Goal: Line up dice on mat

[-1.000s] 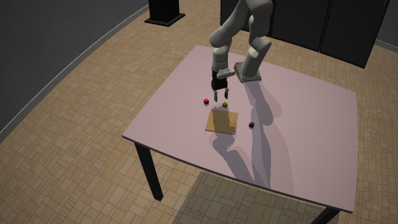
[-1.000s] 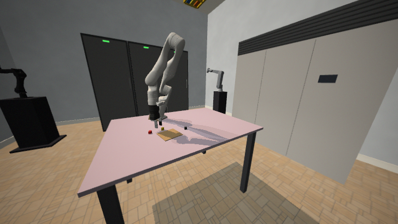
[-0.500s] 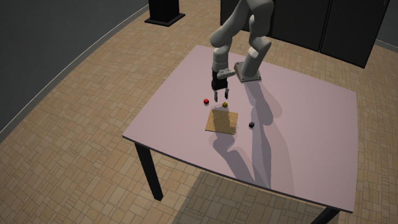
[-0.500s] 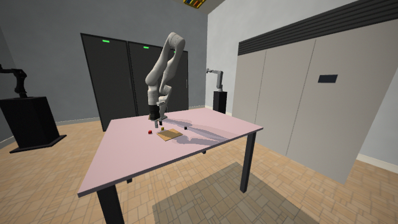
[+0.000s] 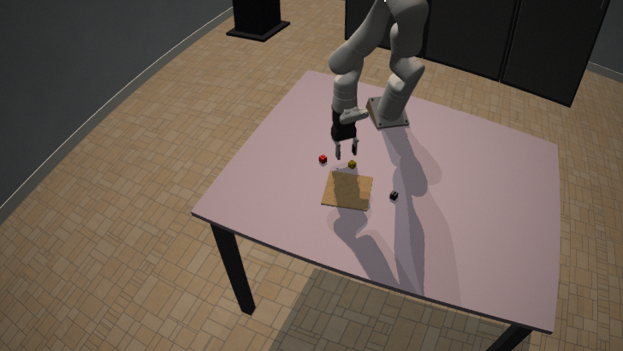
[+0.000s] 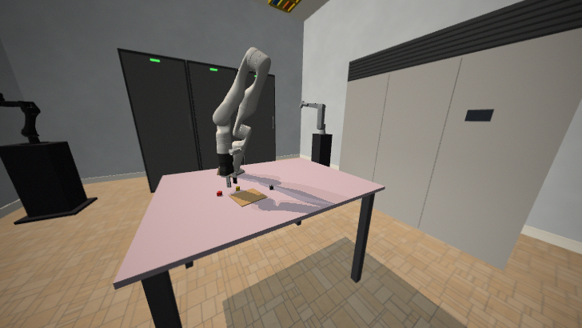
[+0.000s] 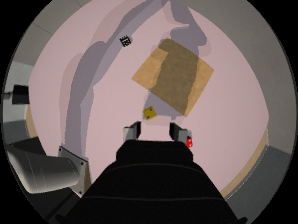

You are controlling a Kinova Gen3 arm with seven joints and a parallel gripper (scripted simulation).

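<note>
Right now my hand is 40 mm above the yellow die, 30 mm to the right of it and 10 mm short of it. Round my hand: square mat (110 mm ahead, 60 mm to the left, 50 mm below); black die (200 mm to the left, 70 mm ahead, 40 mm below); red die (70 mm to the right, 40 mm below, 30 mm ahead).
</note>
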